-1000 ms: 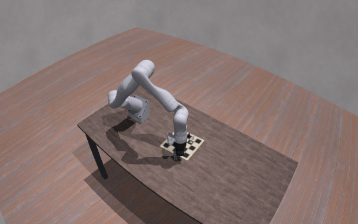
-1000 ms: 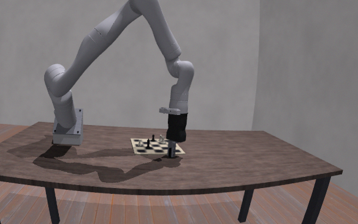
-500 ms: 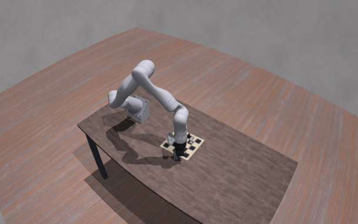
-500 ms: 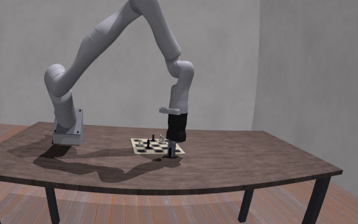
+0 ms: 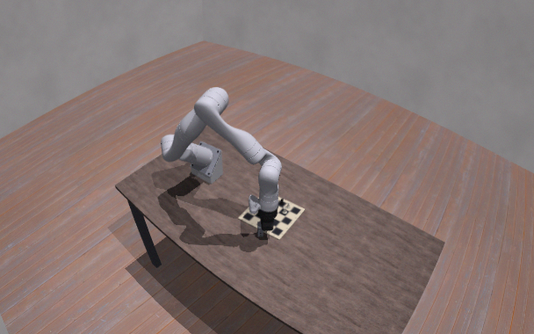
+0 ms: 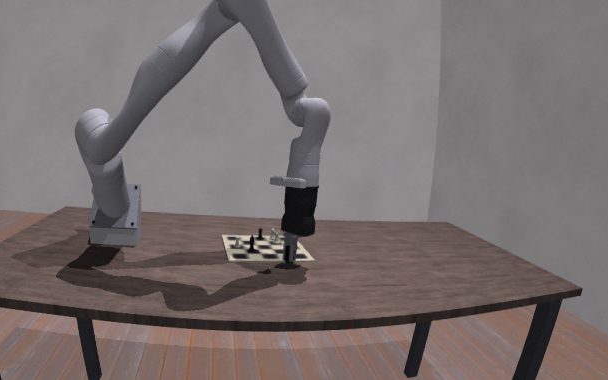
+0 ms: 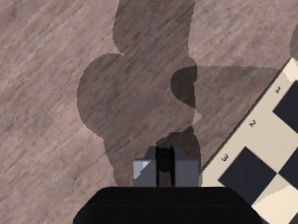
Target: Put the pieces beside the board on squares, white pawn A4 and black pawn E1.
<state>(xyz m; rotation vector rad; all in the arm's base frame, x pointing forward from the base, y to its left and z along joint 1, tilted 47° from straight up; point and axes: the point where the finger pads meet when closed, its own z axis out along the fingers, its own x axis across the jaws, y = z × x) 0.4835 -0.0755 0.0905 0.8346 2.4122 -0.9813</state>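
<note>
The chessboard is 5 cm behind my hand, 14 cm to the left of it and 3 cm below it.
</note>
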